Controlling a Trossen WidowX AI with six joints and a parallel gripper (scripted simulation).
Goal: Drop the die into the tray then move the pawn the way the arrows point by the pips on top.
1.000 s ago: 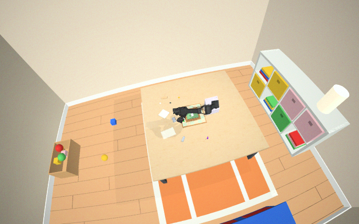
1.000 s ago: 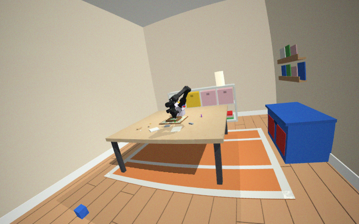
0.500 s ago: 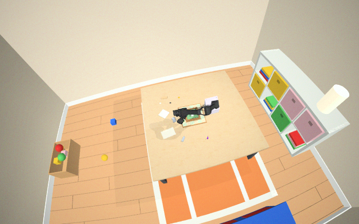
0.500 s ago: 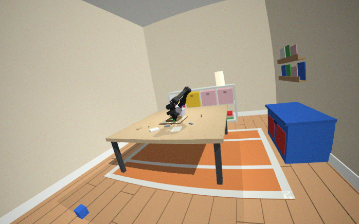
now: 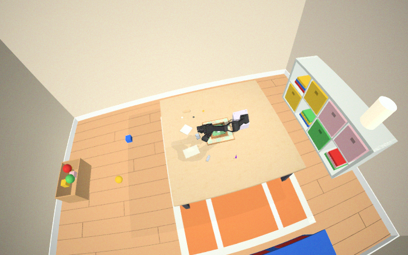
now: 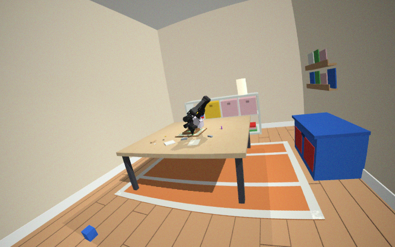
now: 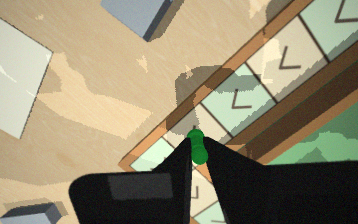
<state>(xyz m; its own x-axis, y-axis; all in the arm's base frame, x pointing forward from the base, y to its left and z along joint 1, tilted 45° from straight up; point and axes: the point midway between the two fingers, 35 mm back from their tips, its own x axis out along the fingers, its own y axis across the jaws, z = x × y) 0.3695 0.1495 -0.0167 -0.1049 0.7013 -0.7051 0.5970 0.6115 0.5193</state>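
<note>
Right now the white die is 11 cm behind my gripper tip and 6 cm to the right of it. Also, from my gripper tip: grey block 11 cm ahead, 5 cm to the right, 1 cm below; green pawn 1 cm above; green dice tray 11 cm behind, 7 cm to the right, 2 cm below.
</note>
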